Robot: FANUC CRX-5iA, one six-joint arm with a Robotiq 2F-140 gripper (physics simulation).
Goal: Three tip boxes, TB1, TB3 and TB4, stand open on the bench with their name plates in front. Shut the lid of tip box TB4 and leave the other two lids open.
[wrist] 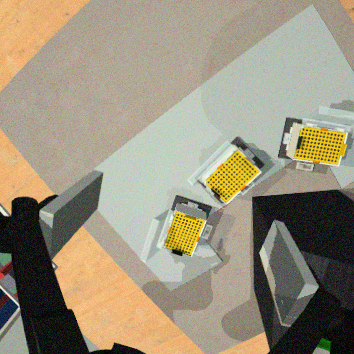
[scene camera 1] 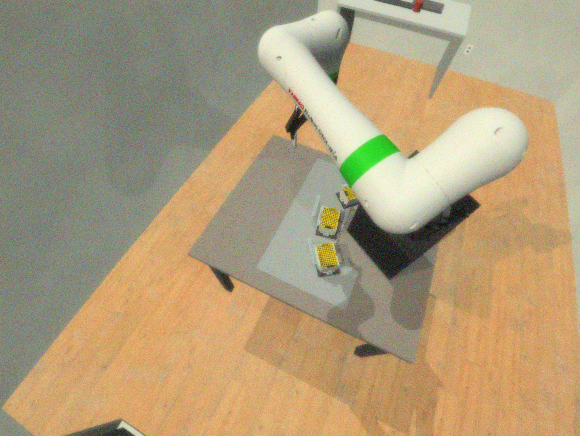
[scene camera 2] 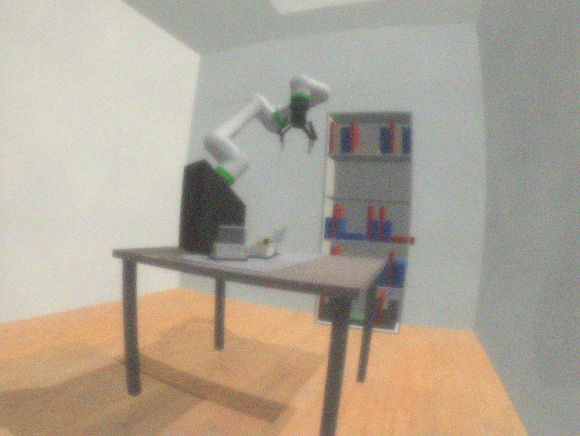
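Where they show: gripper, between the fingertips: (wrist: 183,213) (scene camera 1: 312,142) (scene camera 2: 296,151); arm's base, origin of its link: (scene camera 2: 214,187).
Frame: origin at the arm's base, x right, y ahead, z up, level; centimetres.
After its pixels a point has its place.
Note:
Three tip boxes with yellow racks stand in a row, lids tilted open: the lower-left box (wrist: 184,233) @(x -20.9, y 23.6, z -27.9 cm) (scene camera 1: 327,257) @(x -21.9, y 23.3, z -27.9 cm), the middle box (wrist: 233,176) @(x -1.7, y 29.8, z -27.9 cm) (scene camera 1: 330,220) @(x -3.0, y 29.5, z -27.9 cm) and the right-hand box (wrist: 320,145) @(x 19.9, y 24.5, z -27.8 cm) (scene camera 1: 348,196) @(x 15.1, y 26.5, z -27.9 cm), partly behind the arm in scene camera 1. A translucent lid (wrist: 151,239) @(x -24.9, y 30.4, z -18.6 cm) stands out left of the lower-left box. In scene camera 2 a box (scene camera 2: 230,251) @(x 22.5, y 28.0, z -29.8 cm) with its lid (scene camera 2: 232,233) @(x 25.4, y 30.5, z -21.9 cm) raised hides part of the others. No name plate is readable, so I cannot tell which is TB4. My gripper (scene camera 2: 296,148) @(x -3.4, y 44.4, z 18.0 cm) (wrist: 183,213) @(x -3.4, y 44.4, z 18.0 cm) is open and empty, high above the bench, touching no box.
The boxes stand on a light mat (scene camera 1: 295,240) @(x -18.5, y 41.2, z -33.6 cm) (wrist: 150,150) @(x -16.2, y 46.4, z -33.6 cm) on the brown bench (scene camera 1: 240,215) @(x -18.8, y 73.3, z -33.9 cm) (scene camera 2: 325,272) @(x 20.0, y 69.5, z -33.9 cm). The black robot pedestal (scene camera 1: 385,250) @(x -11.3, y 1.7, z -18.5 cm) (scene camera 2: 200,210) @(x 19.8, y 8.0, z -13.1 cm) (wrist: 300,210) @(x 7.3, y 15.6, z -22.3 cm) rises close beside the boxes. A bookshelf (scene camera 2: 370,158) stands against the wall behind, and a white side table (scene camera 1: 400,21) stands further off.

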